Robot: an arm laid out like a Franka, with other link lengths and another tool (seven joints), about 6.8 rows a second.
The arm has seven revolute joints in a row. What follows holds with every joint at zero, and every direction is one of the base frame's.
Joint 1 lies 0.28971 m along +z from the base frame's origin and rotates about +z.
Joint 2 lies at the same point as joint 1 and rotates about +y.
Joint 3 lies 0.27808 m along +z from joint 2 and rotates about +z.
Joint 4 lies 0.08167 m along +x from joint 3 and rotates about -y.
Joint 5 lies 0.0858 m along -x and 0.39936 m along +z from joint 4 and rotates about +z.
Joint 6 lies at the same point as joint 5 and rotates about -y.
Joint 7 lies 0.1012 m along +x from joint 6 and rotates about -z.
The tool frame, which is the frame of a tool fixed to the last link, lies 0.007 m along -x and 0.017 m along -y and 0.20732 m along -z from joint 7; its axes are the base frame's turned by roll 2.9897, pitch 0 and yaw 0.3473 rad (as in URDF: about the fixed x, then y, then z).
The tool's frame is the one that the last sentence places.
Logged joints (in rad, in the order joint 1, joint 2, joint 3, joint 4, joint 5, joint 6, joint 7), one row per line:
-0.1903 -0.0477 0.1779 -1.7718 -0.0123 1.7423 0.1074
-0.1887 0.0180 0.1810 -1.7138 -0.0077 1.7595 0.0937
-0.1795 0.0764 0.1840 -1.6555 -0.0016 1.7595 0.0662
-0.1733 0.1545 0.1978 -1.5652 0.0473 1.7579 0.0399
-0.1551 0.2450 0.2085 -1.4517 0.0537 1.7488 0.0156
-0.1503 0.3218 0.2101 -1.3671 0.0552 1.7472 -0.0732
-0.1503 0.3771 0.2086 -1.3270 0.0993 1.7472 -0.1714
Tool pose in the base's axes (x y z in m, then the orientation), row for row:
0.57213 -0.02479 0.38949 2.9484 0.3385 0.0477
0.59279 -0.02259 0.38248 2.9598 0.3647 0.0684
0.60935 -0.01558 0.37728 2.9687 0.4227 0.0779
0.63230 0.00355 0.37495 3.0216 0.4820 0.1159
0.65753 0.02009 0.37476 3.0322 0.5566 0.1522
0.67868 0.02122 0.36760 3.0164 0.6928 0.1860
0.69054 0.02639 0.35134 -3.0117 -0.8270 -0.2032
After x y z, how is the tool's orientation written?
As a rotation vector, in radians.
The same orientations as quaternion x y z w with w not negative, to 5 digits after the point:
0.98961 0.11362 0.01601 0.08661
0.98911 0.12188 0.02286 0.07923
0.98719 0.14056 0.02590 0.07091
0.98603 0.15729 0.03782 0.03979
0.98200 0.18026 0.04929 0.02748
0.97266 0.22340 0.05998 0.02053
-0.96225 -0.26423 -0.06492 0.00590

